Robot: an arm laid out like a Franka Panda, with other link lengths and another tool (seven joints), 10 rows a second.
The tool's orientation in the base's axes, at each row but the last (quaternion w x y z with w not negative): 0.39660, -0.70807, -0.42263, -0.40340; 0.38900, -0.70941, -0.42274, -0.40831; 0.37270, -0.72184, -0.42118, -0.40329; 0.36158, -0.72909, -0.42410, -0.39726
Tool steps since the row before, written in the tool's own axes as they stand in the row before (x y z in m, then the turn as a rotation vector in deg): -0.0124, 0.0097, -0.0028, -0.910, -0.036, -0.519; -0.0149, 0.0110, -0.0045, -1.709, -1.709, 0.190; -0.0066, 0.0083, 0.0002, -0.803, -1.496, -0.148; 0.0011, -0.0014, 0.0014, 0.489, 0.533, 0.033
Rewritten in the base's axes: 0.0043, -0.0092, -0.0124, -0.444, -0.710, -0.630; 0.0044, -0.0120, -0.0142, -2.049, 0.269, -1.268; 0.0055, -0.0049, -0.0076, -1.656, 0.173, -0.364; -0.0005, 0.0021, 0.0006, 0.650, -0.011, 0.318
